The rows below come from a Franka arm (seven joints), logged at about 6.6 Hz.
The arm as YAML. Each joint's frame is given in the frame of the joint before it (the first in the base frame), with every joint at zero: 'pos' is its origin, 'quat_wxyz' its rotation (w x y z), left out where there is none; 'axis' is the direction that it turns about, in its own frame. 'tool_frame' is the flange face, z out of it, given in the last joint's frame.
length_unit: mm
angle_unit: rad
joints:
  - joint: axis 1
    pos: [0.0, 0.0, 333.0]
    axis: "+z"
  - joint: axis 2
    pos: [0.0, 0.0, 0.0]
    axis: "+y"
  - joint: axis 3
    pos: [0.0, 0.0, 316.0]
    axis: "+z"
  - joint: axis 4
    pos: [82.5, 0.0, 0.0]
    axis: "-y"
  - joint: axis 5
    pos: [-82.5, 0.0, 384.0]
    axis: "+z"
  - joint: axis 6
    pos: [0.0, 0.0, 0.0]
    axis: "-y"
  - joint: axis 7
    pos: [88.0, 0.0, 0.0]
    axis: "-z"
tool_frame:
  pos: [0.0, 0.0, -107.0]
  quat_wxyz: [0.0, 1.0, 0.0, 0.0]
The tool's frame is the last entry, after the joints.
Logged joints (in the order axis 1, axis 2, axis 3, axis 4, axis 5, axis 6, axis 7), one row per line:
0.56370, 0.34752, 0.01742, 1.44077, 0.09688, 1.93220, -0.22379
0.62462, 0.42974, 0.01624, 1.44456, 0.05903, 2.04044, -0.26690
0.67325, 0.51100, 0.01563, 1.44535, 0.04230, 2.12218, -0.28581
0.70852, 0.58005, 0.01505, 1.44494, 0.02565, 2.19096, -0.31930
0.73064, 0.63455, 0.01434, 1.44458, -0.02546, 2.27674, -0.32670
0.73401, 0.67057, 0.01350, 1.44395, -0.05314, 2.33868, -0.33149
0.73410, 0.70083, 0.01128, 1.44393, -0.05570, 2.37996, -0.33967
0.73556, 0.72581, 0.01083, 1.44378, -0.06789, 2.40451, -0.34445
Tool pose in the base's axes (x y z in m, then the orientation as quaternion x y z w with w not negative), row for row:
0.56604, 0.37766, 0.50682, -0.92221, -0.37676, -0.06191, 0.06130
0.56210, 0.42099, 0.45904, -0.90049, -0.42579, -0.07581, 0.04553
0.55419, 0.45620, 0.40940, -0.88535, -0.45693, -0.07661, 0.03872
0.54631, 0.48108, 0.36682, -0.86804, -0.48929, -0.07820, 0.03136
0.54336, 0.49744, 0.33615, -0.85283, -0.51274, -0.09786, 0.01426
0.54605, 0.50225, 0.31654, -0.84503, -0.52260, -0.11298, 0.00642
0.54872, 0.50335, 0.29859, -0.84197, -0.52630, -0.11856, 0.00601
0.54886, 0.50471, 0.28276, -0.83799, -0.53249, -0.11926, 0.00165
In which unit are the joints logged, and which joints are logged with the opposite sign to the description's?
The joints are logged in radians. Opposite sign: axis 4.
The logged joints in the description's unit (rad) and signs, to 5 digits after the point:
0.56370, 0.34752, 0.01742, -1.44077, 0.09688, 1.93220, -0.22379
0.62462, 0.42974, 0.01624, -1.44456, 0.05903, 2.04044, -0.26690
0.67325, 0.51100, 0.01563, -1.44535, 0.04230, 2.12218, -0.28581
0.70852, 0.58005, 0.01505, -1.44494, 0.02565, 2.19096, -0.31930
0.73064, 0.63455, 0.01434, -1.44458, -0.02546, 2.27674, -0.32670
0.73401, 0.67057, 0.01350, -1.44395, -0.05314, 2.33868, -0.33149
0.73410, 0.70083, 0.01128, -1.44393, -0.05570, 2.37996, -0.33967
0.73556, 0.72581, 0.01083, -1.44378, -0.06789, 2.40451, -0.34445

